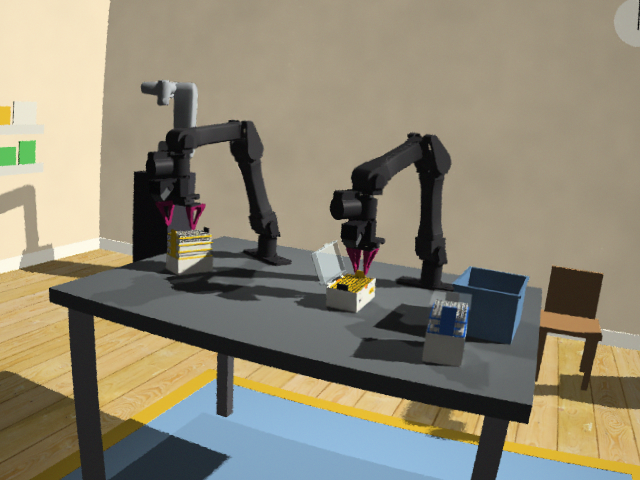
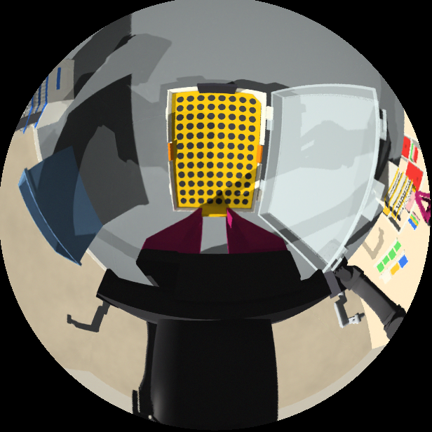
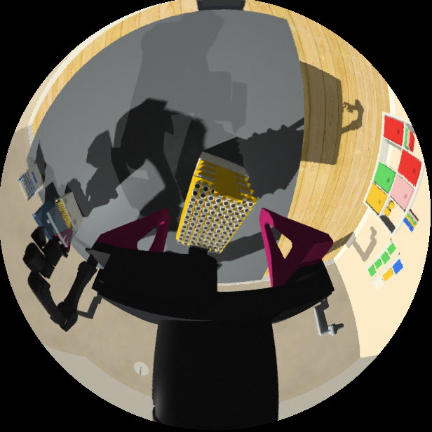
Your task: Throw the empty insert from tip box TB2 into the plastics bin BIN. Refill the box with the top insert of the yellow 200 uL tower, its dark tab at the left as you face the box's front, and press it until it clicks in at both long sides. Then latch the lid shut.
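Where they show: left gripper, between the fingertips: [image 1: 360,273]; right gripper, between the fingertips: [image 1: 180,227]; left arm's base, origin of its link: [image 1: 429,286]; right arm's base, origin of its link: [image 1: 266,258].
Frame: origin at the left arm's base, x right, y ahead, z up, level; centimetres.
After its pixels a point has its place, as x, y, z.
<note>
Tip box TB2 [image 1: 351,302] @(12.5, 36.9, 2.5) [image 2: 170,112] stands mid-table. Its clear lid [image 1: 329,262] @(22.0, 29.6, 9.9) [image 2: 327,150] is open. The empty yellow insert [image 1: 355,283] @(14.1, 30.4, 5.7) [image 2: 215,150] lies in the box, between orange clips at both long sides; a dark tab [image 1: 342,287] @(15.3, 36.8, 5.9) [image 2: 217,88] is at the end opposite my gripper. My left gripper [image 1: 361,272] @(14.5, 25.2, 7.1) [image 2: 213,212] is shut on the insert's yellow end tab. The yellow tower [image 1: 190,250] @(64.4, 32.7, 7.0) [image 3: 217,215] stands at the left, tips in its top insert. My right gripper [image 1: 180,227] @(67.8, 33.4, 13.4) [image 3: 214,212] is open just above it. The plastics bin [image 1: 491,310] @(-22.3, 38.3, 7.3) [image 2: 60,200] stands at the right.
A blue-edged tip tower [image 1: 445,335] @(-15.1, 58.2, 6.4) [image 2: 42,97] [image 3: 31,182] stands at the table's front right, in front of the bin. The opened lid leans up beside the box, on the side toward the yellow tower. A brown chair [image 1: 573,294] stands beyond the table's right end.
</note>
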